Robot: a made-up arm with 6 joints. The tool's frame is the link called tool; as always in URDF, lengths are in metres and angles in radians. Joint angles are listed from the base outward.
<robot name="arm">
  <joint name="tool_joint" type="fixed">
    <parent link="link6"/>
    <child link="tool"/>
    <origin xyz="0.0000 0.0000 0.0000" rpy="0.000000 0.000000 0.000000"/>
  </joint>
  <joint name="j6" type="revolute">
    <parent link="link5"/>
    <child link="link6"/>
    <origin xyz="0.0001 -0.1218 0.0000" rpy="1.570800 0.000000 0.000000"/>
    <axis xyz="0 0 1"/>
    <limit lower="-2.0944" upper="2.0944"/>
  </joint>
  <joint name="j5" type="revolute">
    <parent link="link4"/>
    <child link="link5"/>
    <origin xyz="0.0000 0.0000 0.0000" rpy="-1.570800 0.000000 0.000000"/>
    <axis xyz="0 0 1"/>
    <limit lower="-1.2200" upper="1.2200"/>
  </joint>
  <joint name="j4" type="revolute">
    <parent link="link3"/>
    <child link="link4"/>
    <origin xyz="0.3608 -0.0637 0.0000" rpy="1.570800 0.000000 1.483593"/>
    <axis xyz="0 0 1"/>
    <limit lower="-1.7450" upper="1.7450"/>
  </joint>
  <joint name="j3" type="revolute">
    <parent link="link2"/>
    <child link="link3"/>
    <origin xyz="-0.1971 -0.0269 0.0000" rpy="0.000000 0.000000 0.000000"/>
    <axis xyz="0 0 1"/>
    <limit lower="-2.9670" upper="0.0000"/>
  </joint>
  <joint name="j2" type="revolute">
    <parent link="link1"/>
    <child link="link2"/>
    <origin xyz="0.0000 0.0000 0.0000" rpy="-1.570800 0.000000 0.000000"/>
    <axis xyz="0 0 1"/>
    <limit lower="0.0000" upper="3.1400"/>
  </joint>
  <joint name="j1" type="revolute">
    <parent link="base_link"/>
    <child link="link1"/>
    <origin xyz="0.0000 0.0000 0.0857" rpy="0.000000 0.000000 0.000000"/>
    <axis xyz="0 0 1"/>
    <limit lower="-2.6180" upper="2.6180"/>
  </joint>
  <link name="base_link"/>
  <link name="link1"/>
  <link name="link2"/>
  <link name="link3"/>
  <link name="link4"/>
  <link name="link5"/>
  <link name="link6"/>
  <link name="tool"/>
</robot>
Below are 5 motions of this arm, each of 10 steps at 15 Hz.
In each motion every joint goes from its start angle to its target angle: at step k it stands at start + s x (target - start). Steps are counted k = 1, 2, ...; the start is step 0. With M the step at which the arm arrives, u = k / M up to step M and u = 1 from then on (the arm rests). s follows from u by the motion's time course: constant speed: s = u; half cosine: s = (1 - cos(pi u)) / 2; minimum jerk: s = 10 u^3 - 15 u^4 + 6 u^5.
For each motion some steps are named. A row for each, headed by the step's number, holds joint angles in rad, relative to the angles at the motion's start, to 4 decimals.
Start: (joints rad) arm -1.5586 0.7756 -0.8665 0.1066 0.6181 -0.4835
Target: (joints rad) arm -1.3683 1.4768 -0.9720 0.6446 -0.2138 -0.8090
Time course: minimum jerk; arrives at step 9
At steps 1, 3, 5, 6, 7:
1: 0.0022 0.0081 -0.0012 0.0062 -0.0096 -0.0038
3: 0.0399 0.1472 -0.0221 0.1129 -0.1746 -0.0683
5: 0.1148 0.4230 -0.0636 0.3246 -0.5019 -0.1964
6: 0.1504 0.5540 -0.0834 0.4251 -0.6573 -0.2572
7: 0.1758 0.6476 -0.0974 0.4969 -0.7683 -0.3006

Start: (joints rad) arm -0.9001 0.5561 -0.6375 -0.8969 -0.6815 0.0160
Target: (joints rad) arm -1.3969 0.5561 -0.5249 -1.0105 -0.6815 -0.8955
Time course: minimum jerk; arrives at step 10
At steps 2, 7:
2: -0.0288 0.0000 0.0065 -0.0066 0.0000 -0.0528
7: -0.4158 0.0000 0.0942 -0.0951 0.0000 -0.7629

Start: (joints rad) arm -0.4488 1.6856 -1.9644 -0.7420 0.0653 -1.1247
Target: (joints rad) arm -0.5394 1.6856 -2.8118 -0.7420 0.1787 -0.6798
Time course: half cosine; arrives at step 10
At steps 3, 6, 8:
3: -0.0187 0.0000 -0.1747 0.0000 0.0234 0.0917
6: -0.0593 0.0000 -0.5546 0.0000 0.0742 0.2912
8: -0.0819 0.0000 -0.7665 0.0000 0.1026 0.4024

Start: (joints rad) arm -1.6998 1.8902 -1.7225 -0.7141 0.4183 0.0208
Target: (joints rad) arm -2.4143 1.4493 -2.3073 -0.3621 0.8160 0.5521
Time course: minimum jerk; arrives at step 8
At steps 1, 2, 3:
1: -0.0115 -0.0071 -0.0094 0.0057 0.0064 0.0085
2: -0.0740 -0.0456 -0.0605 0.0364 0.0412 0.0550
3: -0.1966 -0.1213 -0.1609 0.0969 0.1095 0.1462

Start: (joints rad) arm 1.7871 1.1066 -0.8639 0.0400 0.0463 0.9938
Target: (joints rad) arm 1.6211 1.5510 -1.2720 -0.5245 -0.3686 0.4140
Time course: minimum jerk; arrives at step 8
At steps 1, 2, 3, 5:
1: -0.0027 0.0071 -0.0066 -0.0091 -0.0067 -0.0093
2: -0.0172 0.0460 -0.0422 -0.0584 -0.0429 -0.0600
3: -0.0457 0.1223 -0.1123 -0.1554 -0.1142 -0.1596
5: -0.1203 0.3221 -0.2958 -0.4091 -0.3007 -0.4202

